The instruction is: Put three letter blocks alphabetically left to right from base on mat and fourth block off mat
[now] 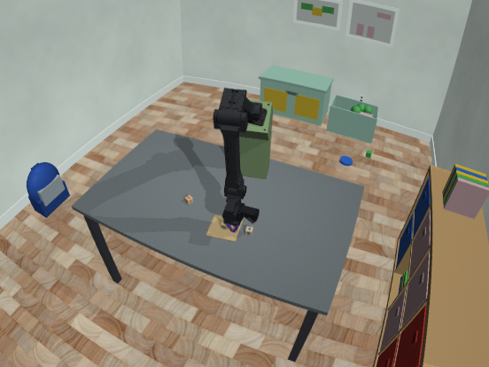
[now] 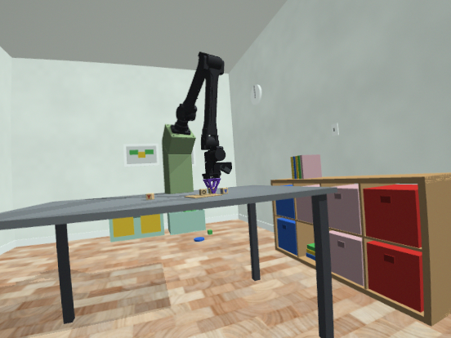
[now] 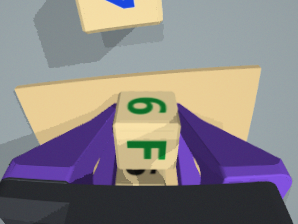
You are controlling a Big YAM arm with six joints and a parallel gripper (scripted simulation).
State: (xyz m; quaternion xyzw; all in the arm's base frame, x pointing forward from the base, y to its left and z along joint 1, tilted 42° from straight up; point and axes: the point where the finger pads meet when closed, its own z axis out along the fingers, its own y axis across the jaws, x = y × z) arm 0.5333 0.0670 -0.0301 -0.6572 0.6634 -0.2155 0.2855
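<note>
Right now the wooden block is 50 mm to the right of my hand. Round my hand: mat 50 mm to the right, 10 mm below.
</note>
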